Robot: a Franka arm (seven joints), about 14 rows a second.
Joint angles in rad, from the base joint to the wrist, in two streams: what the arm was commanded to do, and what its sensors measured. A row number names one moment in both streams.
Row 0, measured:
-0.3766 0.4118 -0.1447 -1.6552 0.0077 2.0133 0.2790
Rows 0 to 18, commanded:
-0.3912 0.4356 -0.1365 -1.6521 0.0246 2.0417 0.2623
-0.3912 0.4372 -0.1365 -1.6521 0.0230 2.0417 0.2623
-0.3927 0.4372 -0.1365 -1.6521 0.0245 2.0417 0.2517
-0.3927 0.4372 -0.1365 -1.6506 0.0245 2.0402 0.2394
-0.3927 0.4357 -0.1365 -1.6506 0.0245 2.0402 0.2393
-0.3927 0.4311 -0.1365 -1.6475 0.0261 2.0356 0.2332
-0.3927 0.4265 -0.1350 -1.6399 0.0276 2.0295 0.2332
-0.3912 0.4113 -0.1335 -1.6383 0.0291 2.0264 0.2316
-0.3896 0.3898 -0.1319 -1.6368 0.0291 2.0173 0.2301
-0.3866 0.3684 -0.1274 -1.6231 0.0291 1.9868 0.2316
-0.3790 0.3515 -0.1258 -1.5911 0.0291 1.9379 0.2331
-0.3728 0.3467 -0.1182 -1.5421 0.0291 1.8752 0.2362
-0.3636 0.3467 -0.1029 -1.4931 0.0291 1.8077 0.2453
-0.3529 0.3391 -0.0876 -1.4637 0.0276 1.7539 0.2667
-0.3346 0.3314 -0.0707 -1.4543 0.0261 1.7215 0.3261
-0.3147 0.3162 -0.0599 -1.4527 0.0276 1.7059 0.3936
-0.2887 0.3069 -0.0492 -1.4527 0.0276 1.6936 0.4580
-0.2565 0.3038 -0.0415 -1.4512 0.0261 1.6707 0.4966
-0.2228 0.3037 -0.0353 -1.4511 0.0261 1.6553 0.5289
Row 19, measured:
-0.2909 0.3026 -0.0515 -1.4679 0.0185 1.7104 0.4249
